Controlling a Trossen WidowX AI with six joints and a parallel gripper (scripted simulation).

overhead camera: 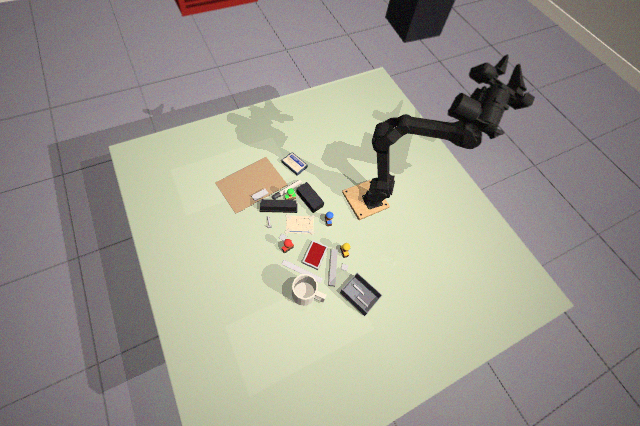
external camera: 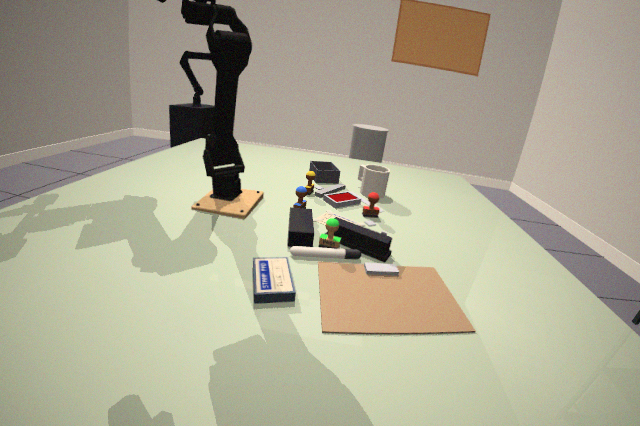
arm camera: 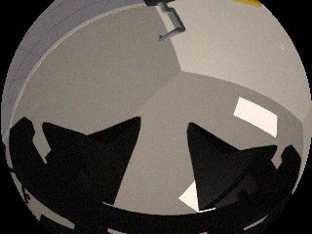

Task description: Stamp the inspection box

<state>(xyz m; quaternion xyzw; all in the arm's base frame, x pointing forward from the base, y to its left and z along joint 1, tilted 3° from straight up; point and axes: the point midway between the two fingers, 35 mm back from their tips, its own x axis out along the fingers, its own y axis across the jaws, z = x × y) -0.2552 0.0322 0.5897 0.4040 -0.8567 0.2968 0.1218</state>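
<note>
Now: the green-knobbed stamp 590 mm ahead of my gripper tip, 100 mm to the right of it and 590 mm below it. Round my gripper tip: dark grey box: 490 mm ahead, 330 mm to the left, 600 mm below; cream card: 600 mm ahead, 20 mm to the left, 610 mm below; red ink pad: 590 mm ahead, 150 mm to the left, 600 mm below.
</note>
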